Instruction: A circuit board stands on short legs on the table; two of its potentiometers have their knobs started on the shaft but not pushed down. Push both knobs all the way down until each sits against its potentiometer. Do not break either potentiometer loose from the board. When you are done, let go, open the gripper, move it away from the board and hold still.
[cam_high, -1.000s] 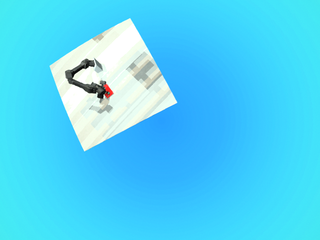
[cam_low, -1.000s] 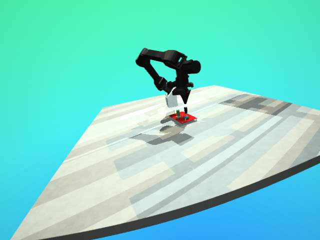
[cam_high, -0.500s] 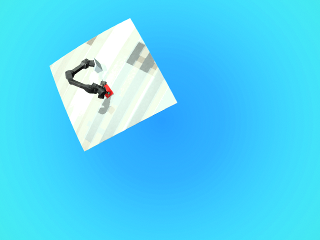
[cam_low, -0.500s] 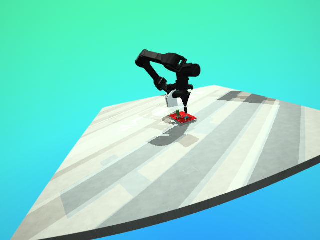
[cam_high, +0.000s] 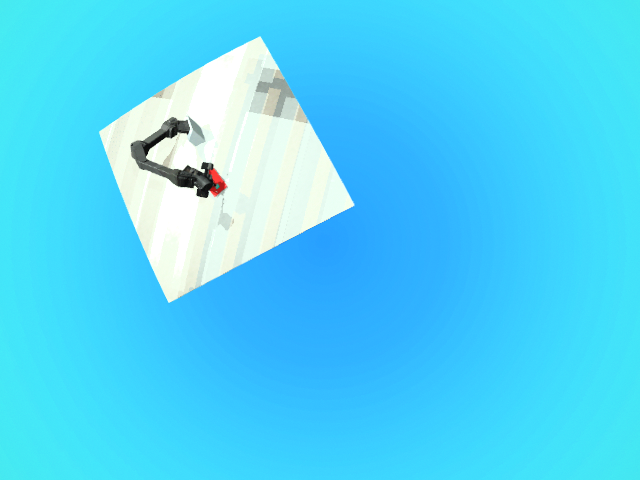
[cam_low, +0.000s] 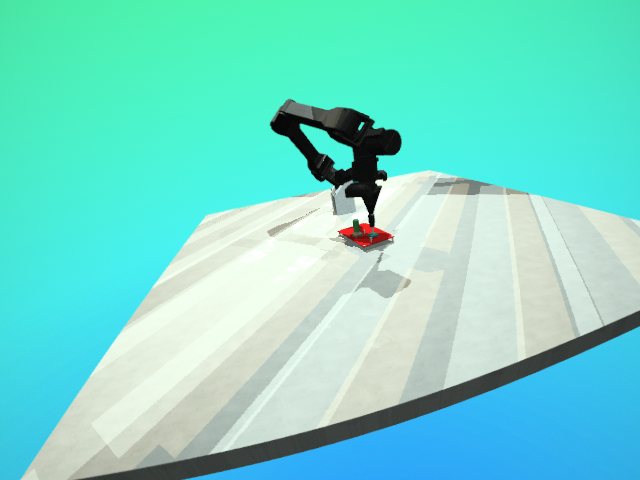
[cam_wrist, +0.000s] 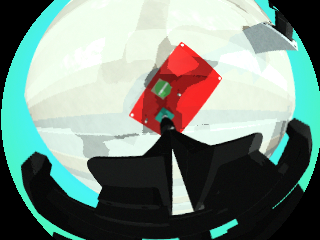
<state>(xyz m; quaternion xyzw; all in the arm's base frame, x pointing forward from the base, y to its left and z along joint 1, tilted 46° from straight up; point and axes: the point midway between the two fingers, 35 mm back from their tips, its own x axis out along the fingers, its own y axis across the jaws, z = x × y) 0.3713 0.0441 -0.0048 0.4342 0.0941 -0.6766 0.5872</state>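
Right now the black knob is 20 mm below my gripper tip. Round my gripper tip: green knob: 40 mm to the right, 30 mm below, 20 mm behind.
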